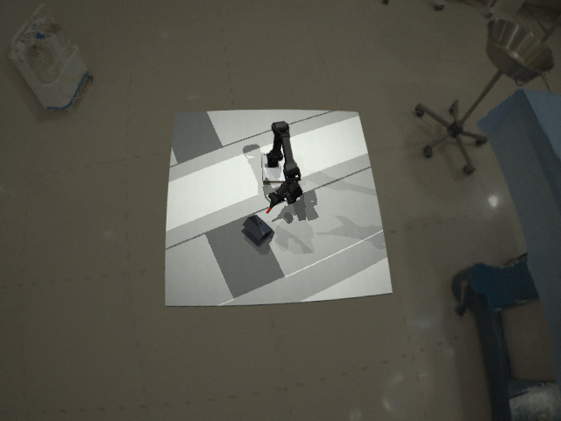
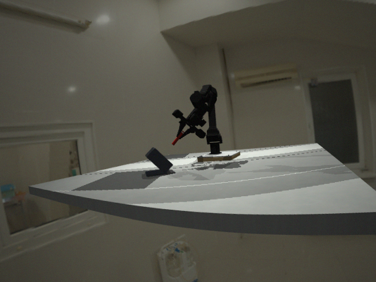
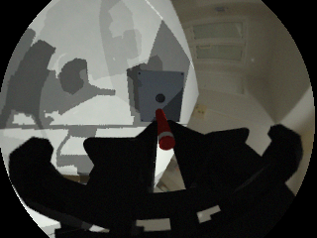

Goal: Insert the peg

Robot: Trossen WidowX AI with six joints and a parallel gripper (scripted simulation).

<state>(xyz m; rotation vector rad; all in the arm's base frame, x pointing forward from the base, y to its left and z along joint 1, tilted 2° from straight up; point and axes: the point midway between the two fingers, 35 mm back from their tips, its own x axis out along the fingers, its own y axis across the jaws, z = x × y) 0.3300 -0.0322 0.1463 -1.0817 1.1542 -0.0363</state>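
Right now the sloped panel is 9 cm below my gripper tip, 8 cm ahead of it and 7 cm to the right of it. The rest, counted from my gripper tip: red peg (1 cm to the left, 1 cm behind, 1 cm above).
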